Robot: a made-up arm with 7 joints. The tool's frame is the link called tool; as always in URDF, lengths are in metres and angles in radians.
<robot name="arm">
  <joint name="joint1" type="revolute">
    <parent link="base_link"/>
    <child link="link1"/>
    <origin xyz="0 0 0.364" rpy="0 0 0"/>
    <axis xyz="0 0 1"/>
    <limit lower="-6.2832" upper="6.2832" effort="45" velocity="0.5"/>
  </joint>
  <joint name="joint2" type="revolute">
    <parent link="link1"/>
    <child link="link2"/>
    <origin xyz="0 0 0" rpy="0 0 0"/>
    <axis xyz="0 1 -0.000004"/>
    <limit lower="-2.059" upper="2.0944" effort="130" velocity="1.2"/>
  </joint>
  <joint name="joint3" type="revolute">
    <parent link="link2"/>
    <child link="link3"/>
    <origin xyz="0 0 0.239" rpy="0 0 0"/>
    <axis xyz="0 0 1"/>
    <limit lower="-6.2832" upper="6.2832" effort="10" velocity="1.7"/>
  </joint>
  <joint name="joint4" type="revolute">
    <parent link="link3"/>
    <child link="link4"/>
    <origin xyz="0.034 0 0" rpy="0 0 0"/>
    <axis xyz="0 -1 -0.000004"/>
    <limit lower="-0.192" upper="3.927" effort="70" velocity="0.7"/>
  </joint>
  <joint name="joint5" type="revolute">
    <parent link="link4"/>
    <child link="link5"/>
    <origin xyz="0.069 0 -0.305" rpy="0 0 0"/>
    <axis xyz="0 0.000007 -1"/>
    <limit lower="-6.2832" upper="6.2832" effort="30" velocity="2.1"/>
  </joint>
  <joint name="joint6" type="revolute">
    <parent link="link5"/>
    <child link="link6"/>
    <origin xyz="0 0 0" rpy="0 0 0"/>
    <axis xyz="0 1 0.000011"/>
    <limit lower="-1.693" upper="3.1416" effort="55" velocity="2.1"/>
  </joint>
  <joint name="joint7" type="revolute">
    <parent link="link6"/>
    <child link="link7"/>
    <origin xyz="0.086 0 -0.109" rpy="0 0 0"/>
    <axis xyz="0 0.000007 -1"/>
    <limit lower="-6.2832" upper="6.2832" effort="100" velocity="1.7"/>
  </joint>
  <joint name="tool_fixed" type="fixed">
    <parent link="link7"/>
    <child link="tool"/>
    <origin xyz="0 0 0" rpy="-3.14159 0 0"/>
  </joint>
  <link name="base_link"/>
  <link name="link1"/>
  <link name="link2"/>
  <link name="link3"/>
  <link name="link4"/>
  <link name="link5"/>
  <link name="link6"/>
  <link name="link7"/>
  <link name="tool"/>
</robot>
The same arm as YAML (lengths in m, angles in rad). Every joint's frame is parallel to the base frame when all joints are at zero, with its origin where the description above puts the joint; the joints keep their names.
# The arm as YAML. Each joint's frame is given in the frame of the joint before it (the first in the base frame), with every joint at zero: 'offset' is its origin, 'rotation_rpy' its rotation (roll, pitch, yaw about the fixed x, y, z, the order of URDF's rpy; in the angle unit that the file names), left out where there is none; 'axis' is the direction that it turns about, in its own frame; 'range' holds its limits. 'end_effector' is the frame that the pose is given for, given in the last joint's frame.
length_unit: m
angle_unit: rad
chain:
  - id: joint1
    offset: [0.0, 0.0, 0.364]
    axis: [0.0, 0.0, 1.0]
    range: [-6.2832, 6.2832]
  - id: joint2
    offset: [0.0, 0.0, 0.0]
    axis: [0.0, 1.0, 0.0]
    range: [-2.059, 2.0944]
  - id: joint3
    offset: [0.0, 0.0, 0.239]
    axis: [0.0, 0.0, 1.0]
    range: [-6.2832, 6.2832]
  - id: joint4
    offset: [0.034, 0.0, 0.0]
    axis: [0.0, -1.0, 0.0]
    range: [-0.192, 3.927]
  - id: joint5
    offset: [0.069, 0.0, -0.305]
    axis: [0.0, 0.0, -1.0]
    range: [-6.2832, 6.2832]
  - id: joint6
    offset: [0.0, 0.0, 0.0]
    axis: [0.0, 1.0, 0.0]
    range: [-1.693, 3.1416]
  - id: joint7
    offset: [0.086, 0.0, -0.109]
    axis: [0.0, 0.0, -1.0]
    range: [-6.2832, 6.2832]
end_effector:
  offset: [0.0, 0.0, 0.0]
  rotation_rpy: [-3.1416, 0.0, 0.0]

